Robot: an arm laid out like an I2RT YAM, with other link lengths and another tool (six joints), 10 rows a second.
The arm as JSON. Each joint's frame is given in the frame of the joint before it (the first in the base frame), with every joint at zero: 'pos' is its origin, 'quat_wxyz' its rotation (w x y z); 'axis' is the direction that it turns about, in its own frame. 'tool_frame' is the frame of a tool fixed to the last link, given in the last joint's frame.
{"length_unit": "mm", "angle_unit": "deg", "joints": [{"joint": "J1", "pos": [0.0, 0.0, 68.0], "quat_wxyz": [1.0, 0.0, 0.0, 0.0], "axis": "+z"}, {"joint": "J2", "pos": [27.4, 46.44, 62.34], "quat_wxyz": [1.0, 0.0, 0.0, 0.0], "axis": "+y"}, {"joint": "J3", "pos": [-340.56, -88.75, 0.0], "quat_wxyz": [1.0, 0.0, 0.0, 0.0], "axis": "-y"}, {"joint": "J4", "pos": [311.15, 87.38, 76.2], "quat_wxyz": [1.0, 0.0, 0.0, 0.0], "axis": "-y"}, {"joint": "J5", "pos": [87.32, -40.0, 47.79], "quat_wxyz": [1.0, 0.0, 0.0, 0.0], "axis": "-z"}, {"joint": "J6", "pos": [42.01, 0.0, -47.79], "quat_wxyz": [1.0, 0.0, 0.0, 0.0], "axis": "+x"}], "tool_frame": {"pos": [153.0, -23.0, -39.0], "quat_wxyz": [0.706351, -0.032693, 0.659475, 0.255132]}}
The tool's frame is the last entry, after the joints.
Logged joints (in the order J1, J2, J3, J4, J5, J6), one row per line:
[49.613 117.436 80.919 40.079 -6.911 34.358]
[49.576 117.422 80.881 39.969 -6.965 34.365]
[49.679 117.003 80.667 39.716 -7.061 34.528]
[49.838 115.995 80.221 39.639 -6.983 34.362]
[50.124 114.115 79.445 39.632 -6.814 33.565]
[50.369 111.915 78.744 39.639 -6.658 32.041]
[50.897 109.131 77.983 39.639 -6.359 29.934]
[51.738 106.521 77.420 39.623 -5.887 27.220]
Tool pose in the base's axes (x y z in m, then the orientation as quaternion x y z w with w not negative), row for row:
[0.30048 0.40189 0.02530 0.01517 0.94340 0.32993 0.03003]
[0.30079 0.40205 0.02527 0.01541 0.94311 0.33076 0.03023]
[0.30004 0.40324 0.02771 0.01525 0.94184 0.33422 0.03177]
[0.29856 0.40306 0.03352 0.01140 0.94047 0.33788 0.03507]
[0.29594 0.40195 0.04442 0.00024 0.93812 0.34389 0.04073]
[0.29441 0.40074 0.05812 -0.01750 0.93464 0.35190 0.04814]
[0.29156 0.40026 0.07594 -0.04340 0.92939 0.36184 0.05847]
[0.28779 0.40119 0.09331 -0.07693 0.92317 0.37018 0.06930]
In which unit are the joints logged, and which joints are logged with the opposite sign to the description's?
The joints are logged in degrees. Opposite sign: J4.
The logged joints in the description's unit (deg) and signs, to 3 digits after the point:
[49.613 117.436 80.919 -40.079 -6.911 34.358]
[49.576 117.422 80.881 -39.969 -6.965 34.365]
[49.679 117.003 80.667 -39.716 -7.061 34.528]
[49.838 115.995 80.221 -39.639 -6.983 34.362]
[50.124 114.115 79.445 -39.632 -6.814 33.565]
[50.369 111.915 78.744 -39.639 -6.658 32.041]
[50.897 109.131 77.983 -39.639 -6.359 29.934]
[51.738 106.521 77.420 -39.623 -5.887 27.220]

